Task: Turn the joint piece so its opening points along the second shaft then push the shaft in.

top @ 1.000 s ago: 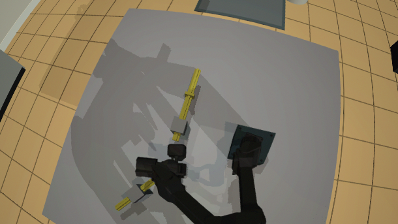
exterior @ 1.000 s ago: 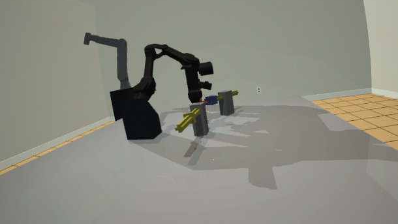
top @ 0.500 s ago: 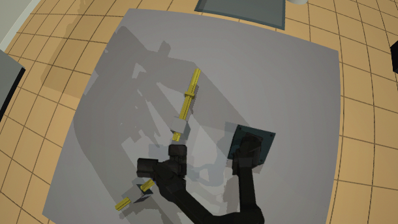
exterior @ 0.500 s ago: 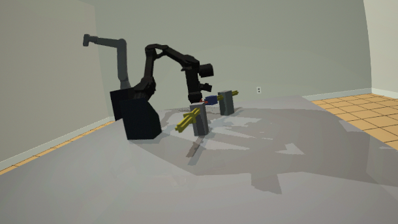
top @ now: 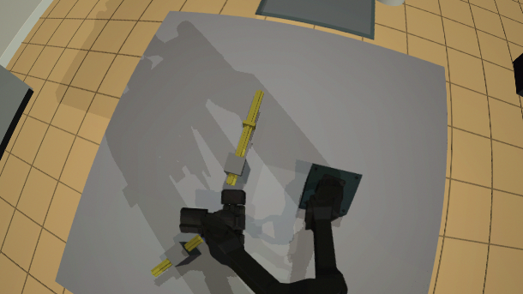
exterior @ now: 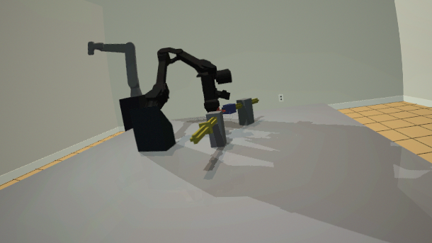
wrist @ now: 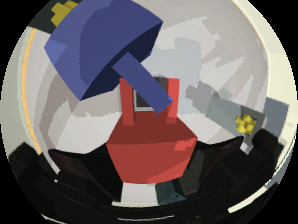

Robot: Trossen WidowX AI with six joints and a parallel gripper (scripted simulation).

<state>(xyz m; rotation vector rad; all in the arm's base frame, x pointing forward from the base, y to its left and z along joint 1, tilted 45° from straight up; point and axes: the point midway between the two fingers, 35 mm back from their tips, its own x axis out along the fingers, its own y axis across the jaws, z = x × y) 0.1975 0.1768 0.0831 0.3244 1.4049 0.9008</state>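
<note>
Now: gripper tip 1 cm short of the red joint piece, 1 cm to the right of it and 4 cm below it.
</note>
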